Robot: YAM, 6 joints.
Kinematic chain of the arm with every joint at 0, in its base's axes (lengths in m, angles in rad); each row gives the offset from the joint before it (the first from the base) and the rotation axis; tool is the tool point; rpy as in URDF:
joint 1: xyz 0 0 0.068 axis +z
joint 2: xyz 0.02 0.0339 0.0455 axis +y
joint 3: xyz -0.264 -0.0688 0 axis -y
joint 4: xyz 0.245 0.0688 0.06 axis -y
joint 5: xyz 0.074 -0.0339 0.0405 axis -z
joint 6: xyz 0.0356 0 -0.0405 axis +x
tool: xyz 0 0 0 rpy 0 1.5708 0
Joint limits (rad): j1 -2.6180..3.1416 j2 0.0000..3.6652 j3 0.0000..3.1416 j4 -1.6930..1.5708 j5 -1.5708..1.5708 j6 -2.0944..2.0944
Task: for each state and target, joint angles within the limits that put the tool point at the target. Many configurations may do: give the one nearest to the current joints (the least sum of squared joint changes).
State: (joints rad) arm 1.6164 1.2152 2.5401 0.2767 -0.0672 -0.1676
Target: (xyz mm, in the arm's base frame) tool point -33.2 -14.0 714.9
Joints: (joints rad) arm 1.0427 1.2323 2.4498 0.2516 -0.6528 -0.1676
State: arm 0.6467 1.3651 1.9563 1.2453 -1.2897 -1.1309
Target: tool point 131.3 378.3 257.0
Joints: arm 1.1492 1.9114 1.1194 1.1322 -1.3862 -1.1309
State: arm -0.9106 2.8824 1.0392 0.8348 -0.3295 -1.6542
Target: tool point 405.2 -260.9 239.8
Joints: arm -0.5980 2.1227 1.3655 1.0035 -0.3594 -1.6542
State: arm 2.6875 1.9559 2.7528 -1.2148 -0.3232 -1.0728
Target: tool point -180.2 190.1 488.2
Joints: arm 2.2948 1.6872 2.3783 -1.6690 -0.2578 -1.0728
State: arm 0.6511 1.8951 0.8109 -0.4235 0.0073 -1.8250
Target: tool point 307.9 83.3 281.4
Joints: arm 0.2700 1.4373 1.1097 -0.3861 0.0520 -1.8250
